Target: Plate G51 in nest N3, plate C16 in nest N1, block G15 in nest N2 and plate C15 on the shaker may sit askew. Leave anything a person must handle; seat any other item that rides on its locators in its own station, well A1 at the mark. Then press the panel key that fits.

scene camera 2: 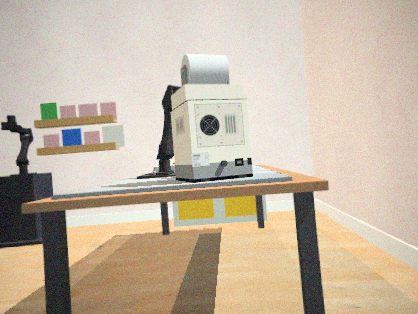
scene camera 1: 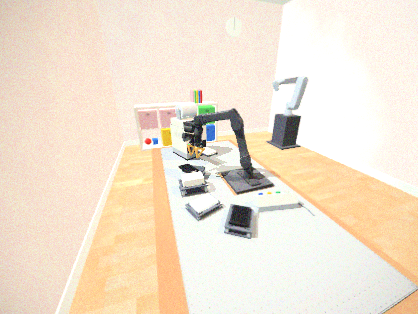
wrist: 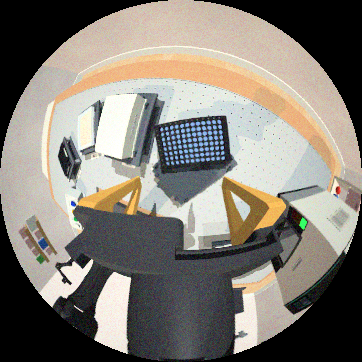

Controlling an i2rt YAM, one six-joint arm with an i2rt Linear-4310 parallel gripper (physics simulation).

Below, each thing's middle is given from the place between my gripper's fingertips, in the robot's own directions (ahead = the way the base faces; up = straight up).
I see the cream plate [wrist: 121, 114] 16 cm to the left of my hand, 7 cm below it and 5 cm ahead of it.
